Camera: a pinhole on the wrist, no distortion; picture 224 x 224 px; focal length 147.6 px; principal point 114.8 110.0 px. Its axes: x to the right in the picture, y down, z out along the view. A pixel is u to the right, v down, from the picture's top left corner.
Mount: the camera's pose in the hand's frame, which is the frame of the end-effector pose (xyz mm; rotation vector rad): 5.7 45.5 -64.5 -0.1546 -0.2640 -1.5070
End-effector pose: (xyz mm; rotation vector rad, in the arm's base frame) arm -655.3 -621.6 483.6 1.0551 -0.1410 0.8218
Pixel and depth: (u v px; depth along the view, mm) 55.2 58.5 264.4
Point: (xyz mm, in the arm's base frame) -831.1 -757.9 662.6
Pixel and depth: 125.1 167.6 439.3
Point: -546.1 -818.7 847.3
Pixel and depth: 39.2 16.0 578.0
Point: -1146.7 -1053.9 814.5
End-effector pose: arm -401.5 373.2 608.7 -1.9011 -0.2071 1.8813
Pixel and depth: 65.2 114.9 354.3
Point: -694.4 194.0 525.1
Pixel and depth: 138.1 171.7 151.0
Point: -500.8 357.9 531.7
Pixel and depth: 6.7 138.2 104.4
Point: -447.6 251.8 534.7
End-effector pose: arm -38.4 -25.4 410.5 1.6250 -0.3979 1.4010
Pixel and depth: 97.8 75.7 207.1
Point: -69.2 -205.9 417.7
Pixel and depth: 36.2 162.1 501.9
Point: -112.6 -500.8 746.4
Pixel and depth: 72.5 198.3 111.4
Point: -77.8 -93.6 516.1
